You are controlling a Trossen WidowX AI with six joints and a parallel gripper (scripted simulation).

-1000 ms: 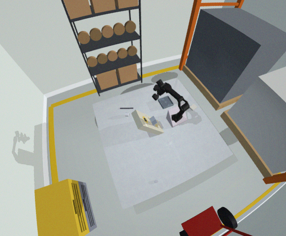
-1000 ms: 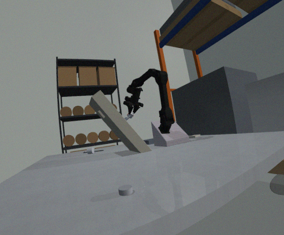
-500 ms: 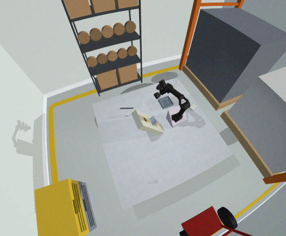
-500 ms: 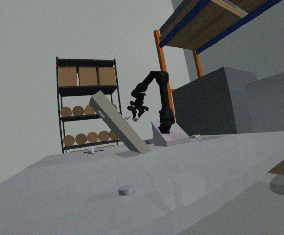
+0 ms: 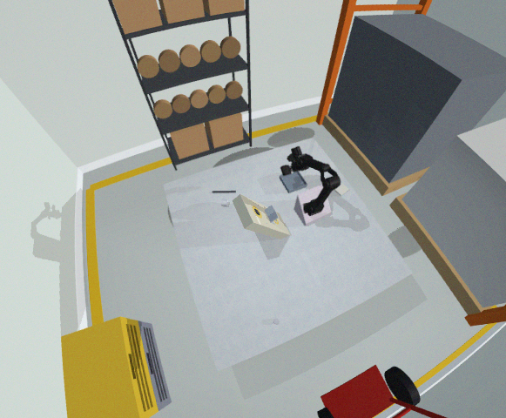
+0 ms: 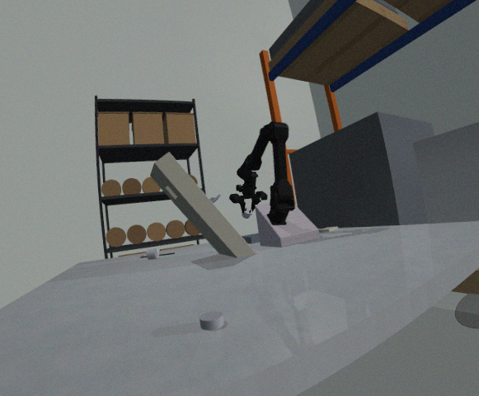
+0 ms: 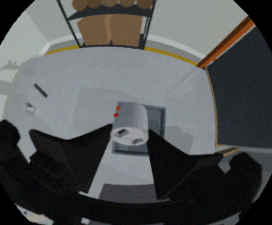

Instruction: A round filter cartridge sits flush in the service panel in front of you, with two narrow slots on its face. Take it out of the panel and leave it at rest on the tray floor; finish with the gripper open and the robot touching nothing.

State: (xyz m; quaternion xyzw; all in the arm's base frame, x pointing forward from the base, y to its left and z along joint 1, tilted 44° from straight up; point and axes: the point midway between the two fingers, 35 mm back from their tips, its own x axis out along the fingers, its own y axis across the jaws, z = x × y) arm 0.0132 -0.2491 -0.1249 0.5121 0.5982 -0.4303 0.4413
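The tray is 140 mm below my gripper tip and 40 mm behind it. From my gripper tip the other things lie so: round filter cartridge right at my gripper tip; white pad 350 mm behind, 180 mm to the left, 150 mm below.
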